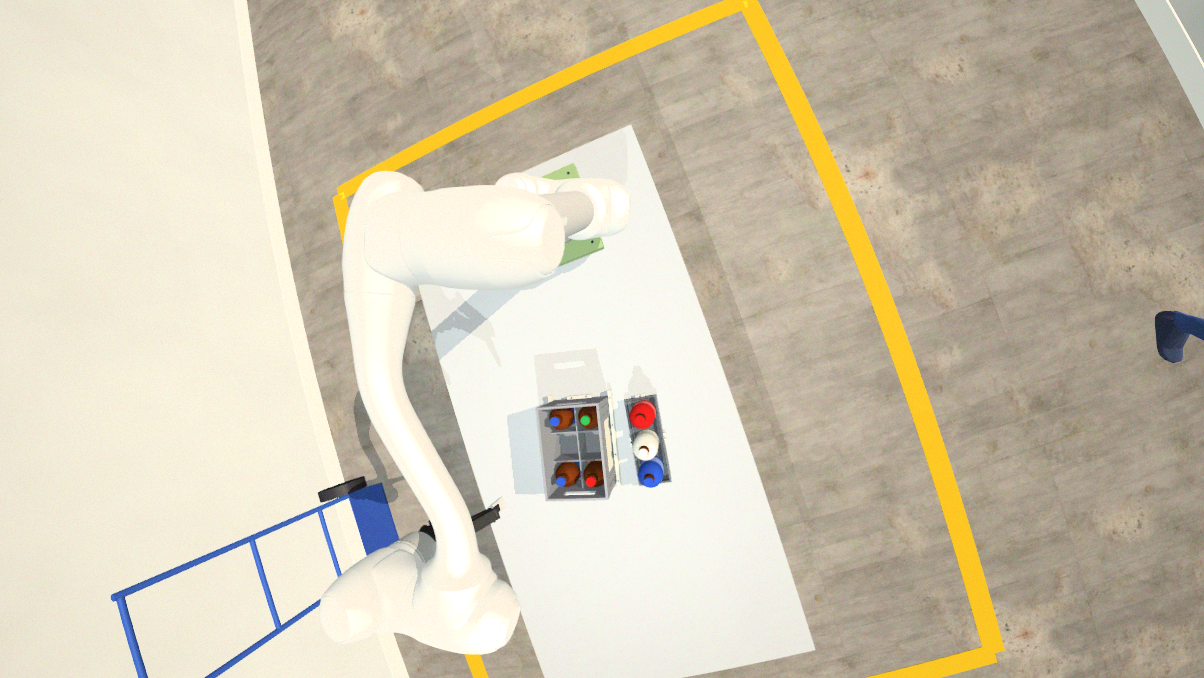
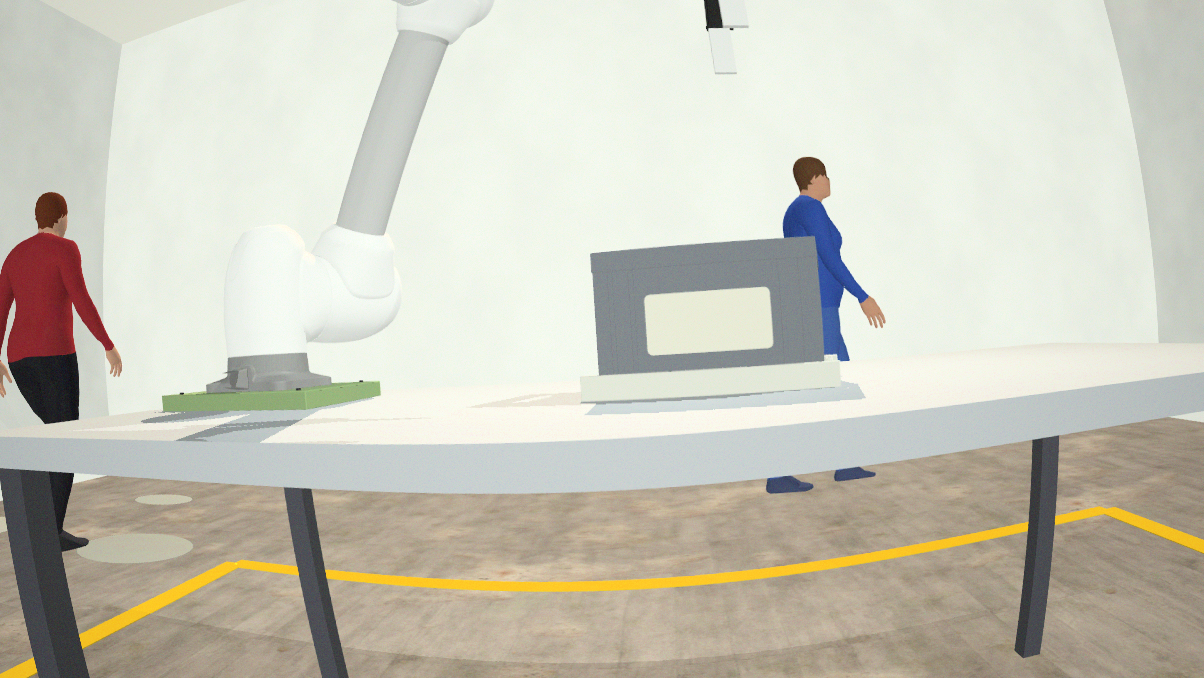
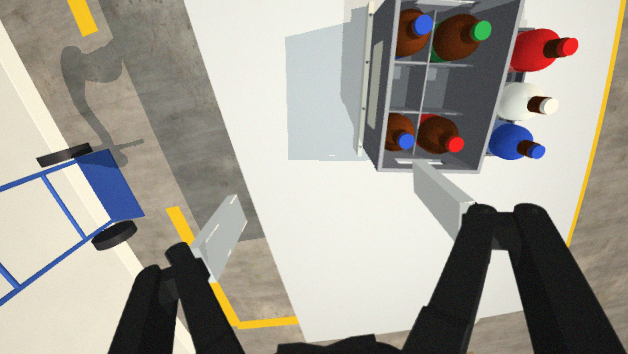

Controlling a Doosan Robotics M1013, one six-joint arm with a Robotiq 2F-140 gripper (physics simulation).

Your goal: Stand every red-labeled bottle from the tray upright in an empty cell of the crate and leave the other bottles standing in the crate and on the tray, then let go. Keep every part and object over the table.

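Places are measured from the arm's base along level axes (x ahead, y left, z up), in millimetres.
Pixels of known places: gripper, fingertip midpoint: [image 1: 477, 508] [image 2: 730, 51] [image 3: 324, 193]; arm's base at its link origin: [image 2: 269, 388].
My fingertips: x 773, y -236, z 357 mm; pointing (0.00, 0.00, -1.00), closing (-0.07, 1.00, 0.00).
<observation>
For each thing: its top centre in the pictures, then the offset to it from my fingertips. "pt": a spot on its surface instead.
- grey crate at its top centre: [image 2: 721, 256] [image 3: 487, 92] [image 1: 594, 451] dy +266, dx -36, dz -208 mm
- tray at a spot on its surface: [image 1: 663, 446] pt dy +443, dx +25, dz -358 mm
- red bottle at its top centre: [image 3: 570, 46] [image 1: 639, 420] dy +410, dx -91, dz -223 mm
The grey crate [image 1: 544, 454] [image 2: 623, 320] [image 3: 480, 80] has six cells. Brown bottles stand in its corners: a blue-capped one [image 1: 561, 417] [image 3: 407, 40] and a green-capped one [image 1: 588, 412] [image 3: 455, 40] at the arm-base end, another blue-capped one [image 1: 567, 473] [image 3: 398, 125] and a red-capped one [image 1: 594, 471] [image 3: 435, 132] at the other end. The two middle cells are empty. In the tray [image 1: 663, 446] beside it stand a red bottle [image 1: 642, 412] [image 3: 535, 50], a white one [image 1: 645, 442] [image 3: 517, 101] and a blue one [image 1: 650, 471] [image 3: 511, 141]. My gripper [image 1: 499, 507] [image 2: 728, 50] [image 3: 324, 193] is open, high beside the crate's far end.
The arm's green base plate [image 1: 583, 249] [image 2: 337, 395] is at one end of the white table [image 1: 674, 581] [image 2: 471, 467] [image 3: 310, 240]. A blue cart [image 1: 374, 517] [image 3: 112, 185] stands on the floor beside the table's long edge. Two people [image 2: 42, 294] [image 2: 813, 244] stand beyond the table.
</observation>
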